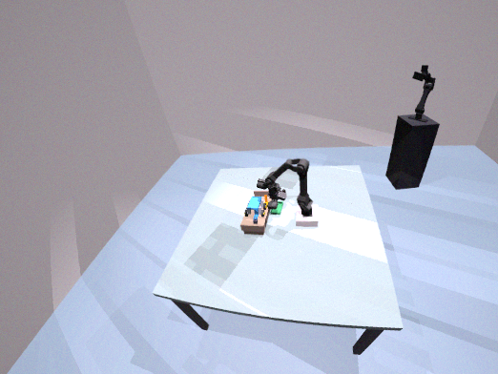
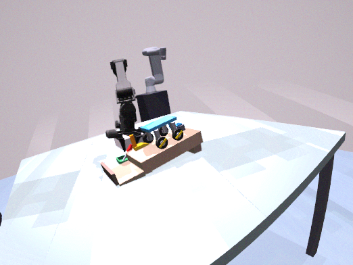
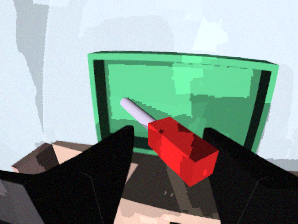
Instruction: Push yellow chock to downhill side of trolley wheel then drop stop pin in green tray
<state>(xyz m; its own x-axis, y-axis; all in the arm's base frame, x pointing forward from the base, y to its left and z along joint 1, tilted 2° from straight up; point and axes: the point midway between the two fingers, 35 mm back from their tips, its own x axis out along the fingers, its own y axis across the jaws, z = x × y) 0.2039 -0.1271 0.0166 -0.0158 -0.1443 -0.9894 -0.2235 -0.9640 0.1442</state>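
The red-headed stop pin lies 10 mm to the right of my gripper tip. The rest, counted from my gripper tip: wooden ramp (130 mm ahead, 90 mm to the left, 10 mm above); then green tray (50 mm below); then yellow chock (70 mm ahead, 20 mm to the left, 40 mm above).
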